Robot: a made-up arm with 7 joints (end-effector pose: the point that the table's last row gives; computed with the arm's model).
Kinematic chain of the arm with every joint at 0, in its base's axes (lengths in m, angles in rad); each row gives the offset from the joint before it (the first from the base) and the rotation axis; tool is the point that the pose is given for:
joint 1: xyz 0 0 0.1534 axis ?
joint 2: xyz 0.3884 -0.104 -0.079 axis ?
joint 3: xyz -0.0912 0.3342 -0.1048 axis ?
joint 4: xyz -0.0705 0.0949 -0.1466 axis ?
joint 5: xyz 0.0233 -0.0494 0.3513 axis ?
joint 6: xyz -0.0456 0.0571 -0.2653 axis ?
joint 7: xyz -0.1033 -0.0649 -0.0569 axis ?
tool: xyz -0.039 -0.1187 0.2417
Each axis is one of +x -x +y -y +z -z.
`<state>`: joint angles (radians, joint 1 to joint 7).
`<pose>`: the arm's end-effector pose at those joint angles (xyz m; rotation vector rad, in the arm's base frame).
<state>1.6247 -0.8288 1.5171 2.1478 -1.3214 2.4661 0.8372</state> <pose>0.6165 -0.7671 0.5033 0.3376 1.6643 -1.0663</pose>
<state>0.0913 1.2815 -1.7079 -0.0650 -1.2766 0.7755 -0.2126</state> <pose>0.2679 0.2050 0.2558 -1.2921 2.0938 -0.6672</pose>
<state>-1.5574 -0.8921 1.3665 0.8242 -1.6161 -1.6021 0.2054</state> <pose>0.1928 0.2437 0.5235 0.1045 0.0736 -0.0258</pose>
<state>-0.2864 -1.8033 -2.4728 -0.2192 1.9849 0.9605 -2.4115</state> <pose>0.7540 -0.0294 -0.3309 0.1577 -1.2640 0.2831</pose>
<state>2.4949 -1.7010 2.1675 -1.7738 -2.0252 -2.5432 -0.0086</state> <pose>1.3354 0.5262 0.6593 -0.3645 -0.8337 -2.5713</pose>
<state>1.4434 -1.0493 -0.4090 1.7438 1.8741 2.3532 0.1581</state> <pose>0.6442 -0.6035 0.3797 0.3917 -1.8331 2.2841</pose>
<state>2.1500 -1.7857 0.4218 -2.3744 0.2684 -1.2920 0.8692</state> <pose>0.8589 -0.5298 0.5208 0.5151 -0.8003 0.4438</pose>
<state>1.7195 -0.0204 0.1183 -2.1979 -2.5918 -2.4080 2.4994</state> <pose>0.2871 -1.0261 -0.6439 1.4972 -0.4155 -0.0126</pose>
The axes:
joint 1: -x
joint 2: +z
joint 3: -y
joint 4: +x
joint 5: -y
joint 6: +x
joint 7: -z

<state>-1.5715 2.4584 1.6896 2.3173 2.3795 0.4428 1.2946</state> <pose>-0.0426 -0.0994 -0.0245 0.0476 -2.4727 -0.9756</pose>
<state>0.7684 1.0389 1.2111 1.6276 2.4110 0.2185 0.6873</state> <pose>0.3854 0.1014 -0.0744 2.5574 -0.4433 -0.9428</pose>
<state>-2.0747 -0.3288 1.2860 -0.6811 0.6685 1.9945 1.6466</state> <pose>0.4849 0.1569 0.3869 -2.9426 0.0243 0.8286</pose>
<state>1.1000 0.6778 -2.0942 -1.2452 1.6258 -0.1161 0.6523</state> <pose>-0.0138 -0.0897 -0.1228 -0.9337 1.0587 0.8796</pose>
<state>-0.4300 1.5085 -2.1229 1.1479 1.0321 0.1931 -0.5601</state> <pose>0.1980 -0.3494 -0.0531 0.1499 0.6127 0.8118</pose>
